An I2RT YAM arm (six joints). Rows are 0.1 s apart.
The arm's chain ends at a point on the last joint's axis. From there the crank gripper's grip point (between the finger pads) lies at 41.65 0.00 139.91 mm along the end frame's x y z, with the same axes.
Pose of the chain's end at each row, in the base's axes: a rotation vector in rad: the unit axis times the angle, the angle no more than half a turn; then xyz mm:
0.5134 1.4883 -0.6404 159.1 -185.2 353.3
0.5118 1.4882 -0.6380 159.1 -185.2 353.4
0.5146 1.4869 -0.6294 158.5 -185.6 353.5
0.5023 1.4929 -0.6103 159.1 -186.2 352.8
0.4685 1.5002 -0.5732 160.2 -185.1 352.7
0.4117 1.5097 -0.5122 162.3 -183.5 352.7
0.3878 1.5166 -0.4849 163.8 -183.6 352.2
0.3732 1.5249 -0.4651 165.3 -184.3 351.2
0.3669 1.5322 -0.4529 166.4 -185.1 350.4
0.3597 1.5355 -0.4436 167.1 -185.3 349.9
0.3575 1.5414 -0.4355 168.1 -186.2 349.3
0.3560 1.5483 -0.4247 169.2 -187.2 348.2
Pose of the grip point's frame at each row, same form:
0.5134 1.4883 -0.6404 261.6 -282.3 316.2
0.5118 1.4882 -0.6380 261.8 -282.1 316.4
0.5146 1.4869 -0.6294 261.8 -281.9 316.4
0.5023 1.4929 -0.6103 264.3 -280.2 315.1
0.4685 1.5002 -0.5732 269.6 -274.1 315.0
0.4117 1.5097 -0.5122 278.2 -264.0 315.1
0.3878 1.5166 -0.4849 282.2 -260.1 314.2
0.3732 1.5249 -0.4651 285.2 -258.0 312.4
0.3669 1.5322 -0.4529 287.0 -257.1 310.6
0.3597 1.5355 -0.4436 288.4 -256.0 309.8
0.3575 1.5414 -0.4355 289.7 -255.8 308.4
0.3560 1.5483 -0.4247 291.2 -255.5 306.3

